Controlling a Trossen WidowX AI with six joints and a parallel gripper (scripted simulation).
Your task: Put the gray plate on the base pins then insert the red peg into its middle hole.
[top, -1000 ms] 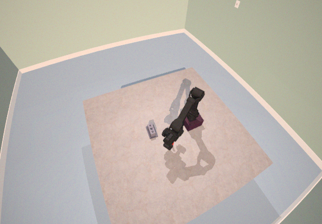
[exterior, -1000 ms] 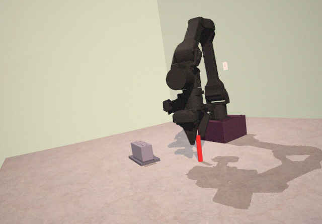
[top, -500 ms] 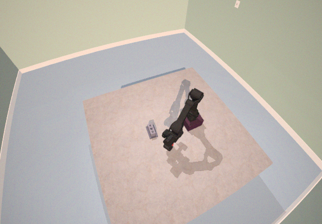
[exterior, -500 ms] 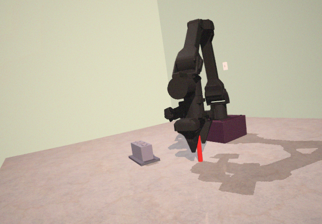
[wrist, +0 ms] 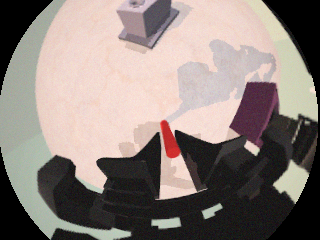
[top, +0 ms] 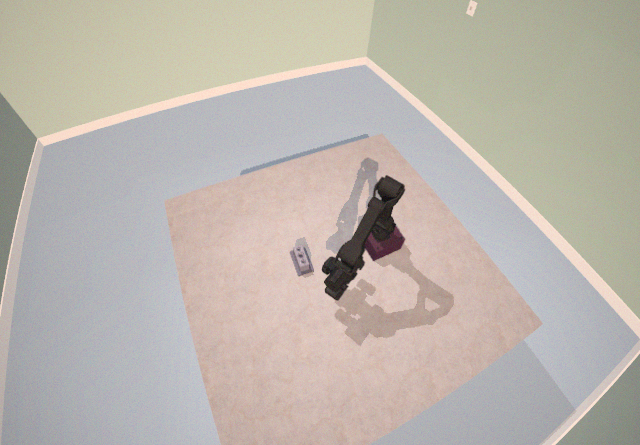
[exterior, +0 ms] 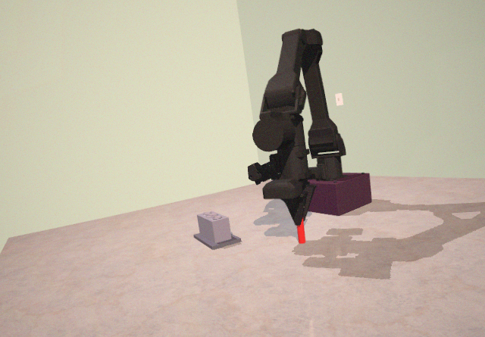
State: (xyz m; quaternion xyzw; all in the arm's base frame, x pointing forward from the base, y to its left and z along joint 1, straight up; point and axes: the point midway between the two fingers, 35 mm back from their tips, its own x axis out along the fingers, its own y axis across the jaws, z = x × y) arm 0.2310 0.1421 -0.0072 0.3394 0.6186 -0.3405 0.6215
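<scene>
My gripper tip is now 170 mm to the left of the gray plate and 120 mm short of it. The rest, counted from my gripper tip: red peg right at my gripper tip; gray base 170 mm to the right, 110 mm ahead, 30 mm below.
</scene>
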